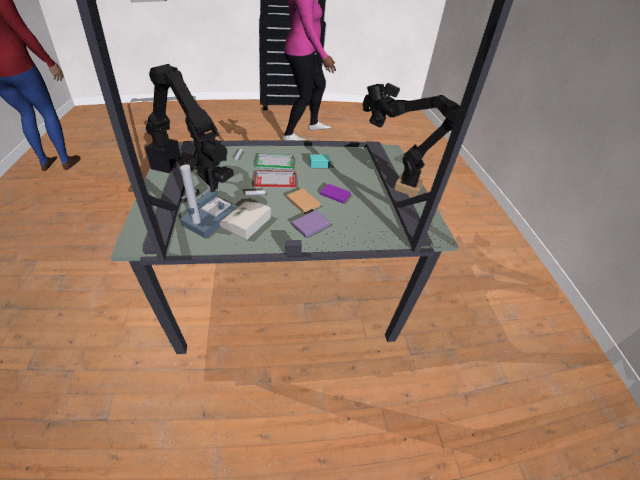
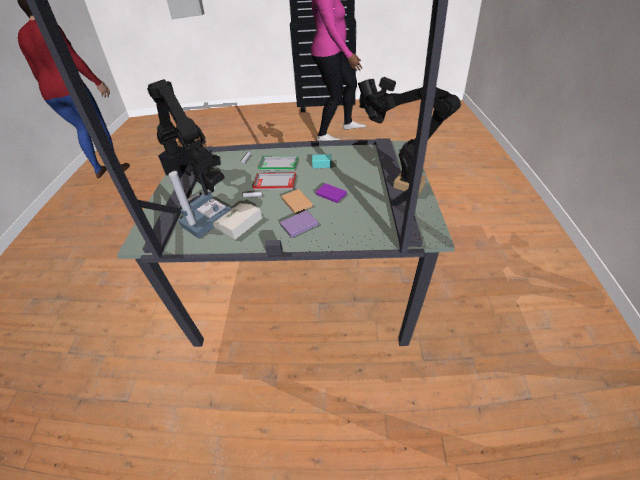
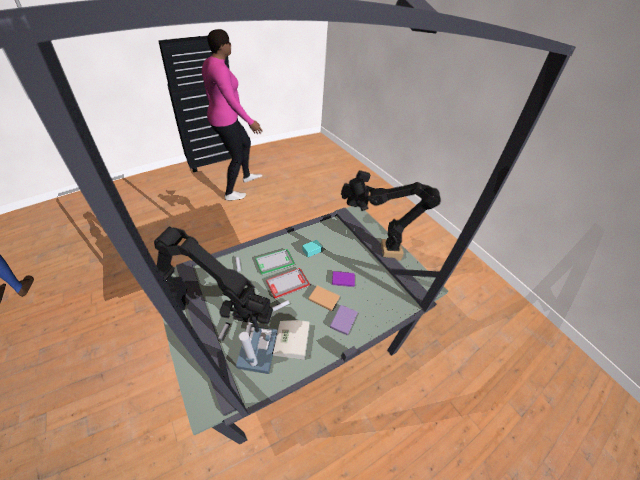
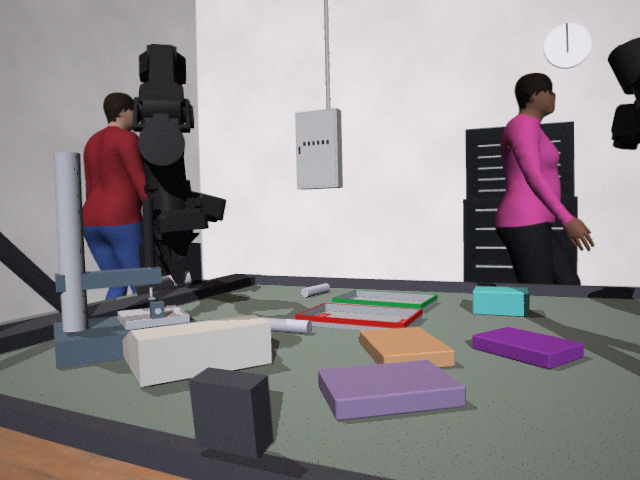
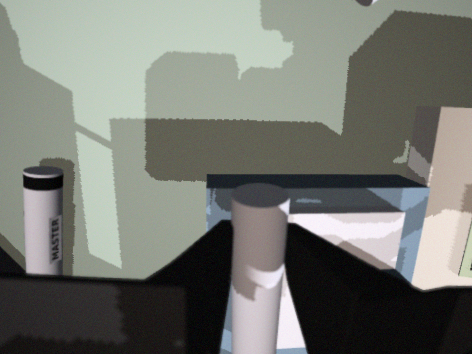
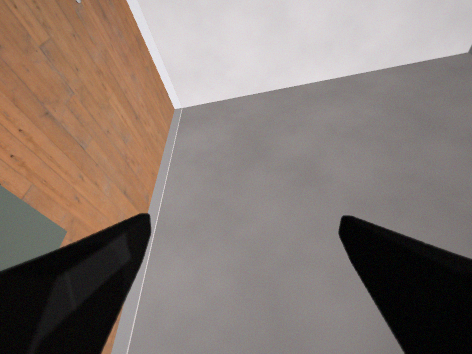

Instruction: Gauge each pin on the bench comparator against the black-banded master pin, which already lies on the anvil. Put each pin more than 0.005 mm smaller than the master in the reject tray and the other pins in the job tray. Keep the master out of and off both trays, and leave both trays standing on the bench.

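Pixels of known places: left gripper, fingertip midpoint: (image 1: 214, 188) (image 2: 211, 191) (image 3: 250, 321) (image 4: 177, 283) (image 5: 257, 233); right gripper, fingertip midpoint: (image 6: 247, 223); left arm's base, origin of the base link: (image 1: 161, 143) (image 2: 172, 151); right arm's base, origin of the base link: (image 1: 409, 181) (image 3: 392, 246).
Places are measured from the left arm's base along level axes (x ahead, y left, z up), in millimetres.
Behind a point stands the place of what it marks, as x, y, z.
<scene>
My left gripper (image 3: 254, 327) @(353, -160, -37) (image 4: 179, 282) @(353, -160, -37) is shut on a plain grey pin (image 5: 256, 250) @(351, -159, -23), held above the bench close to the comparator (image 3: 253, 365) @(362, -322, -70) (image 4: 87, 345) @(421, -311, -87). The black-banded master pin (image 5: 42, 225) @(244, -154, -91) (image 3: 224, 331) @(240, -167, -91) lies on the bench beside the comparator, off its white anvil plate (image 4: 155, 319) @(420, -226, -70). One loose pin (image 1: 254, 192) @(469, -63, -93) (image 4: 292, 324) @(488, -57, -95) lies near the red-rimmed tray (image 1: 275, 186) @(527, 14, -100). Another pin (image 1: 238, 153) @(275, 182, -91) (image 4: 315, 289) @(283, 178, -96) lies left of the green-rimmed tray (image 1: 274, 167) @(467, 149, -102). Neither tray shows a pin inside. My right gripper (image 6: 247, 223) @(877, 469, 168) is open and empty, raised away from the bench.
A cream display box (image 1: 247, 219) @(532, -253, -59) (image 4: 201, 348) @(563, -242, -76) stands right beside the comparator. Orange (image 1: 303, 199) @(663, -36, -91), lilac (image 1: 311, 223) @(733, -157, -91), purple (image 1: 335, 192) @(767, 58, -92) and turquoise (image 1: 319, 161) @(647, 233, -75) blocks lie to the right. The comparator's tall column (image 1: 190, 193) @(369, -317, 52) rises near the left gripper. Frame posts surround the bench.
</scene>
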